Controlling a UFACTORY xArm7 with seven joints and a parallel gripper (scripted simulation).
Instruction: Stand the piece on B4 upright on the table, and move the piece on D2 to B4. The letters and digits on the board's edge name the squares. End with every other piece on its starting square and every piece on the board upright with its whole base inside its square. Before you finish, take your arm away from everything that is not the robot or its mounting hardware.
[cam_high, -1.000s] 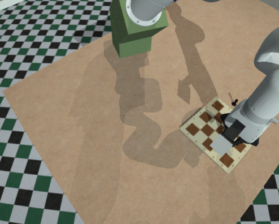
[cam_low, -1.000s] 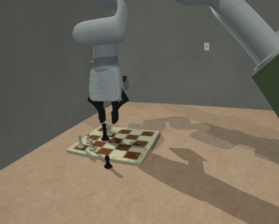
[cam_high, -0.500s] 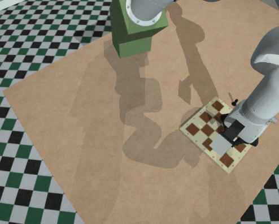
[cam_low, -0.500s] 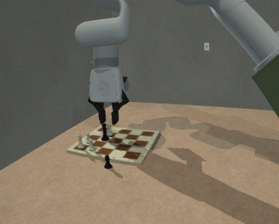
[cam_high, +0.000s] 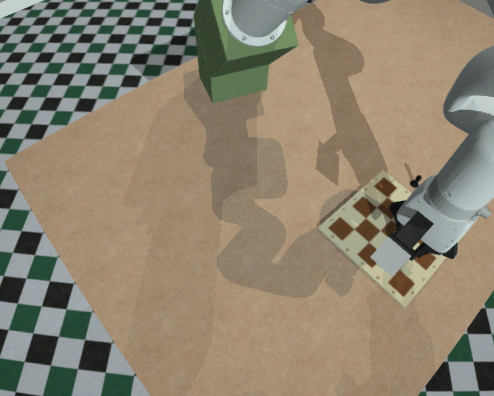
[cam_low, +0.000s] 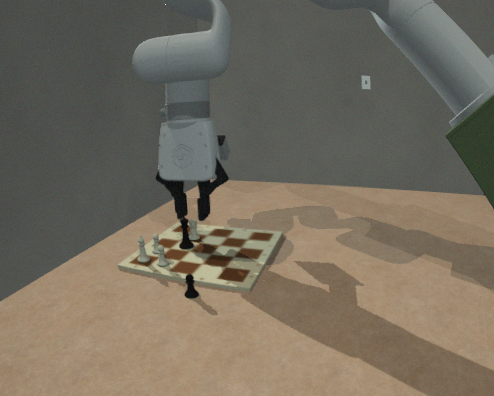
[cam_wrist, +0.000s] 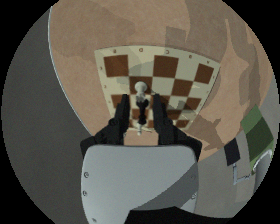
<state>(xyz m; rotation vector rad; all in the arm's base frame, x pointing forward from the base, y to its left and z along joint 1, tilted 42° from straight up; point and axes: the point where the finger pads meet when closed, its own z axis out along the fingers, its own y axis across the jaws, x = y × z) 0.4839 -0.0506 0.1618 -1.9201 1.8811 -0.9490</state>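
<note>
My hand is 40 mm above the white rook-like piece. The rest, counted from my hand: chessboard 60 mm below, 40 mm to the left, 30 mm behind; black piece 40 mm to the left, 30 mm below; black pawn 180 mm to the left, 50 mm below, 50 mm behind.
</note>
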